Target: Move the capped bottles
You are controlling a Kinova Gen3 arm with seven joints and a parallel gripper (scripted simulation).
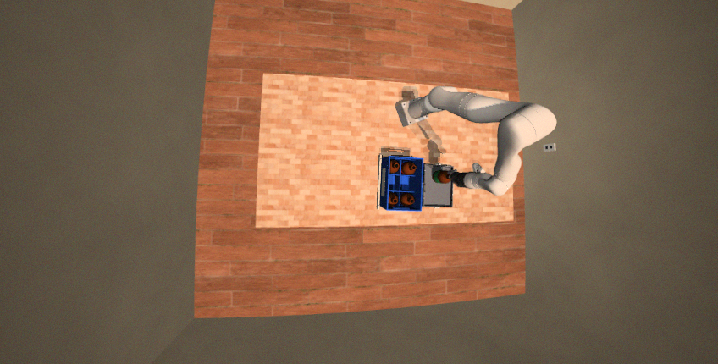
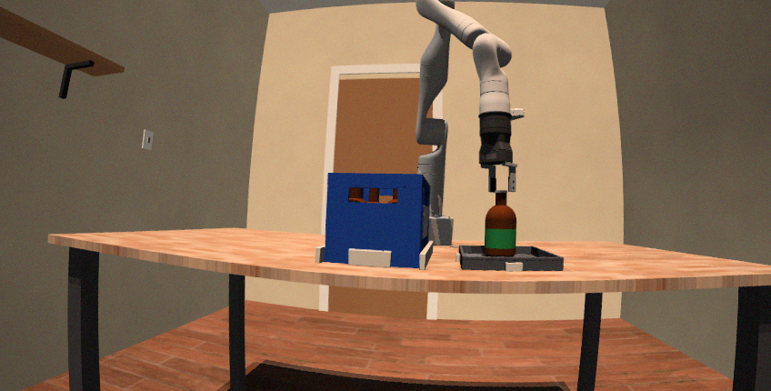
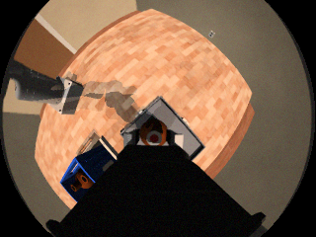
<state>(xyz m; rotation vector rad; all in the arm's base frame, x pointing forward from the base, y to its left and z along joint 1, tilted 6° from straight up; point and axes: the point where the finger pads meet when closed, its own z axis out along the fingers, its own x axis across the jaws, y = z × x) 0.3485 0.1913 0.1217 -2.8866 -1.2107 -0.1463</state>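
My gripper is now 90 mm above the glass bottle and 10 mm short of it. Round my hand: blue crate: 270 mm to the right, 90 mm below, 60 mm ahead; grey tray: 160 mm below, 60 mm ahead.
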